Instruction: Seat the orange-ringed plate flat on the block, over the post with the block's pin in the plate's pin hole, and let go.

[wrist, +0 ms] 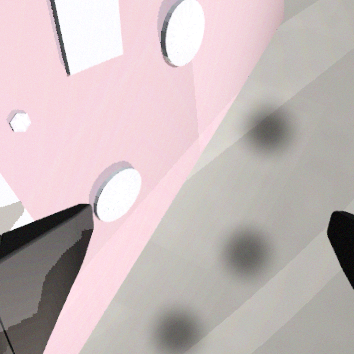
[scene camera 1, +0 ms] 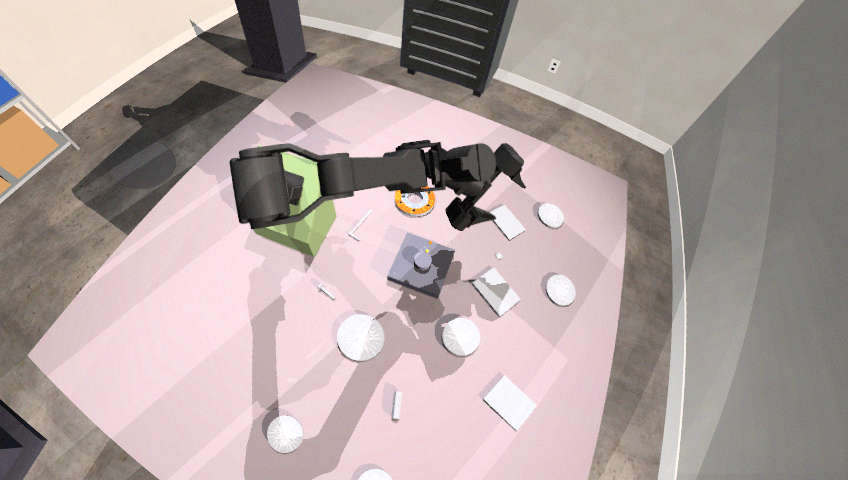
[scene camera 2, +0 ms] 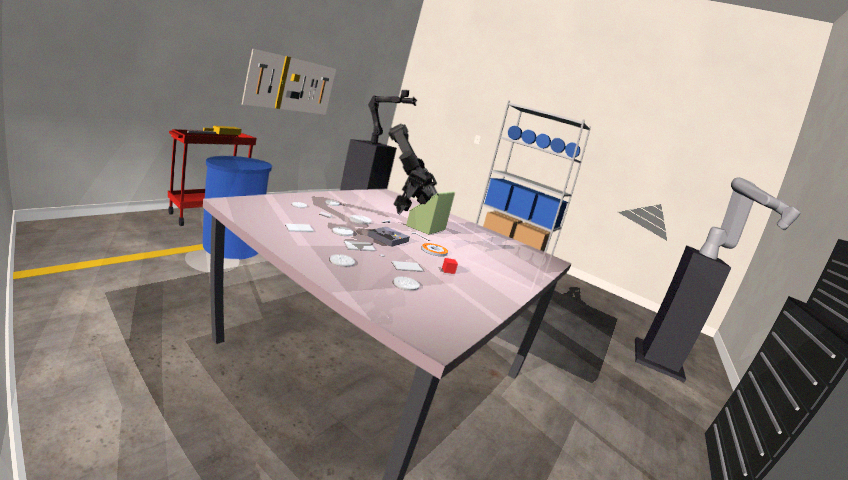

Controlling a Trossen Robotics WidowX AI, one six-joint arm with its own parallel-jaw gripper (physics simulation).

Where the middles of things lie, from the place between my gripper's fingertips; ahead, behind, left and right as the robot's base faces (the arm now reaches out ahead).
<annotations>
My hand is 18 cm above the grey block [scene camera 1: 403,271], 13 cm past it and 12 cm to the left of it.
</annotations>
